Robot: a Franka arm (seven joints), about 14 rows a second.
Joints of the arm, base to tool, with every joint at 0 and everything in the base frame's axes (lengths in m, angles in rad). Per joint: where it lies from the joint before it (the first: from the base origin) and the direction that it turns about. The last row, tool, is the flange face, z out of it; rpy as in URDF.
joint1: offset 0 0 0.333 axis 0 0 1
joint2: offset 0 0 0 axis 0 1 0
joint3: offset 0 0 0.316 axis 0 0 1
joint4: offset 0.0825 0 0 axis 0 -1 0
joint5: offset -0.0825 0 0.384 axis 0 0 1
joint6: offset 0 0 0 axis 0 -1 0
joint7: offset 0.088 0 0 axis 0 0 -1
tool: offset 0 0 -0.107 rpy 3.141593 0 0
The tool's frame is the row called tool.
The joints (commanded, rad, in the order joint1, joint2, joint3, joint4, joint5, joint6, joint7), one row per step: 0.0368 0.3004 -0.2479 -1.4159 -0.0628 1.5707 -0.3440; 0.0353 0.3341 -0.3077 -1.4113 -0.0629 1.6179 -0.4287; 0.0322 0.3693 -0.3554 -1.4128 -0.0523 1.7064 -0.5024; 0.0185 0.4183 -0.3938 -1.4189 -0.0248 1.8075 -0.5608; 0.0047 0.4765 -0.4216 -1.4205 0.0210 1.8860 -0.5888; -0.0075 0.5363 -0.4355 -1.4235 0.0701 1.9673 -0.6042; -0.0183 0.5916 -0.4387 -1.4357 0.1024 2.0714 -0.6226; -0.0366 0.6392 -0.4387 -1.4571 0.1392 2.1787 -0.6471; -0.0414 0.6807 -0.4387 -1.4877 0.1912 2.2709 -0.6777; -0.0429 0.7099 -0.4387 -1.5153 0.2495 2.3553 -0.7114; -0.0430 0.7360 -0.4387 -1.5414 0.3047 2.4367 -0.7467; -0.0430 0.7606 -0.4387 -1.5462 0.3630 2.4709 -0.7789; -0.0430 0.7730 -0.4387 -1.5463 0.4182 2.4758 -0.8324; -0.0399 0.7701 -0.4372 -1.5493 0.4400 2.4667 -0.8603; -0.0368 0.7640 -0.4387 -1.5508 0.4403 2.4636 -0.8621
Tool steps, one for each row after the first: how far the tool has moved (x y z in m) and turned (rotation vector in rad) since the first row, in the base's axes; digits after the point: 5 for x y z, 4 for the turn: 0.00412 -0.03343 -0.01234 -0.0180 -0.0072 0.0322; 0.01224 -0.06122 -0.02529 -0.0396 -0.0480 0.0693; 0.02110 -0.09008 -0.04816 -0.0553 -0.0881 0.0885; 0.02918 -0.11216 -0.07748 -0.0541 -0.1136 0.0780; 0.03816 -0.12664 -0.10973 -0.0500 -0.1427 0.0650; 0.04682 -0.13725 -0.14245 -0.0629 -0.1809 0.0705; 0.04946 -0.15199 -0.17431 -0.0729 -0.2217 0.0701; 0.04953 -0.15770 -0.20746 -0.0660 -0.2529 0.0716; 0.04850 -0.16150 -0.23109 -0.0592 -0.2937 0.0702; 0.04628 -0.16503 -0.25170 -0.0598 -0.3333 0.0694; 0.04561 -0.16656 -0.26675 -0.0448 -0.3548 0.0622; 0.04482 -0.16688 -0.27468 -0.0194 -0.3653 0.0759; 0.04473 -0.16366 -0.27529 -0.0008 -0.3657 0.0901; 0.04516 -0.16230 -0.27188 0.0006 -0.3679 0.0932
